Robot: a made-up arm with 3 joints.
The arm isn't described. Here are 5 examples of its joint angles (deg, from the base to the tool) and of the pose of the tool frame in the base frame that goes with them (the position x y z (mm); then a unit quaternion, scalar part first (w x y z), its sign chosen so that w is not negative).
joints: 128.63 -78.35 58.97
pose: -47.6 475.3 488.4 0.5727 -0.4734 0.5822 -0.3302
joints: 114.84 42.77 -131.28
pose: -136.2 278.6 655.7 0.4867 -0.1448 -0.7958 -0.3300
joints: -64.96 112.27 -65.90
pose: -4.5 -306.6 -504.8 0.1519 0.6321 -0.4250 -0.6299
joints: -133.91 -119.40 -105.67
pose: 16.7 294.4 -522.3 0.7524 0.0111 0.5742 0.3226
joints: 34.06 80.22 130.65
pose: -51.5 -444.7 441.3 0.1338 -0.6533 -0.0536 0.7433
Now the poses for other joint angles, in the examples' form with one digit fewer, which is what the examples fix.
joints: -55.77 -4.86 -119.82
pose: -170 -455 -365 0.460 0.202 0.423 -0.754
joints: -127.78 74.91 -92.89
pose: -69 407 -423 0.155 -0.685 -0.332 0.629
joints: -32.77 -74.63 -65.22
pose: -68 -673 -104 0.735 -0.124 0.611 -0.267
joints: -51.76 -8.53 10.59
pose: -67 -489 -347 0.890 0.440 0.026 0.115
